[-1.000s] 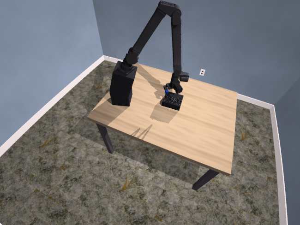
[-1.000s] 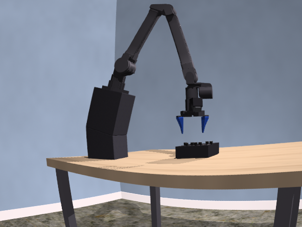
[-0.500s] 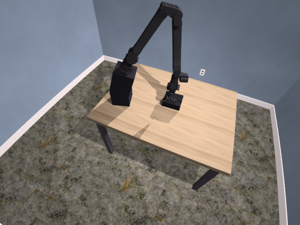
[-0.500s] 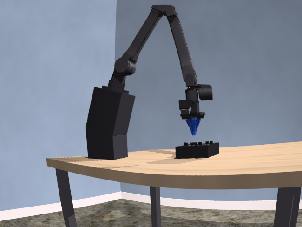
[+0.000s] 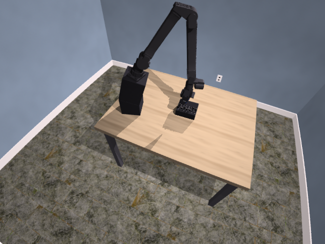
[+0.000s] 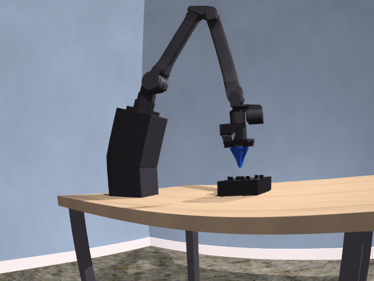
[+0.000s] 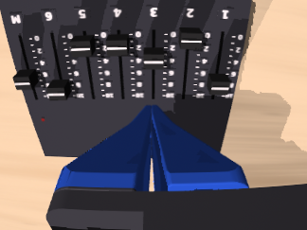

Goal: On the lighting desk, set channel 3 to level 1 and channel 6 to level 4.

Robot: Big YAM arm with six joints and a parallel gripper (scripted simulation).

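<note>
My hand is 2 cm to the left of the channel 3 fader cap and 4 cm above it. Round my hand: channel 4 fader cap: 2 cm ahead, 2 cm to the right, 4 cm below; channel 2 fader cap: 2 cm behind, 3 cm to the right, 4 cm below; channel 1 fader cap: 4 cm behind, 1 cm to the right, 4 cm below.
</note>
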